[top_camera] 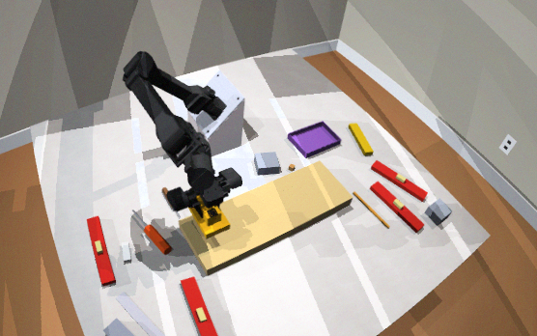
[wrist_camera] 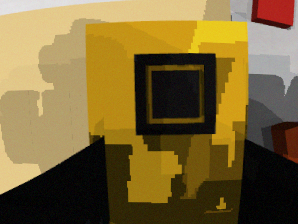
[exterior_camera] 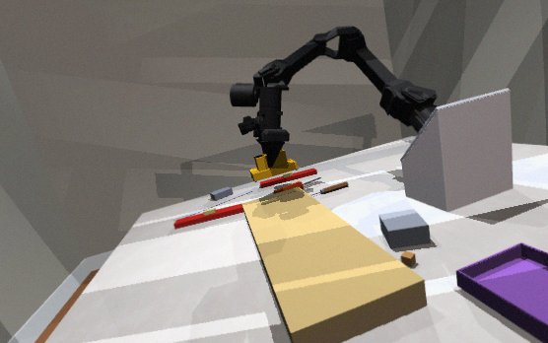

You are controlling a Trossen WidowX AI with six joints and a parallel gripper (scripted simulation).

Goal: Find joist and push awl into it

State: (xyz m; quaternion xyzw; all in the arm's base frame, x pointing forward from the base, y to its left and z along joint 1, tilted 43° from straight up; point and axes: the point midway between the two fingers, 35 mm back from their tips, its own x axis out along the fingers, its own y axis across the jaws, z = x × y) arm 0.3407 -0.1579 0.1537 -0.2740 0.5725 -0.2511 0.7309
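The small brown cube lies 110 mm behind my gripper tip, 380 mm to the left of it and 130 mm below it. Round my gripper tip: yellow stud finder: 10 mm ahead, 20 mm above; then awl: 160 mm behind, 40 mm to the right, 130 mm below; then orange-handled screwdriver: 140 mm behind, 150 mm to the right, 130 mm below.
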